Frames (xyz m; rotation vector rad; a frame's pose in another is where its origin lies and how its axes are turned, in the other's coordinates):
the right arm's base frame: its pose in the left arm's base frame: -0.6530 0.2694 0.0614 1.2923 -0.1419 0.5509
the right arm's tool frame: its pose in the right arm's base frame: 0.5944 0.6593 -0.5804 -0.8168 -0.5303 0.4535
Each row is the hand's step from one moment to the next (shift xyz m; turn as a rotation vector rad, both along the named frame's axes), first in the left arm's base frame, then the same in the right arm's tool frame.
Working: the left arm's base frame: its pose in the right arm's tool frame: -0.4575 -1.3521 0.0296 -0.5634 1.0137 -0.4407

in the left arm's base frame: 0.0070 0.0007 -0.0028 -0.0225 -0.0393 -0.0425
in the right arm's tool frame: 0.0008 -0.0042 -0.0062 -0.0513 -0.0272 0.0221
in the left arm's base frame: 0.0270 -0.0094 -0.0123 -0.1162 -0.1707 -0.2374
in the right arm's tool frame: 0.0009 -0.0260 -0.0171 -0.2778 -0.1196 0.0868
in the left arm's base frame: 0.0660 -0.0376 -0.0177 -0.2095 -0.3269 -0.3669
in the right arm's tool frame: 0.0118 -0.0720 -0.0275 -0.4486 -0.2162 0.1934
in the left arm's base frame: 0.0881 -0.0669 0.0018 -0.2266 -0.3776 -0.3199
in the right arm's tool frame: 0.0367 -0.1031 -0.0159 -0.4194 -0.2345 0.2558
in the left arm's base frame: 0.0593 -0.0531 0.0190 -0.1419 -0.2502 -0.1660
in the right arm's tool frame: 0.0397 -0.0715 0.0016 -0.2335 -0.1495 0.1828
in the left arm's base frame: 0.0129 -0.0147 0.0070 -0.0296 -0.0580 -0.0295
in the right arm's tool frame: 0.0109 -0.0173 0.0035 -0.0447 -0.0345 0.0439
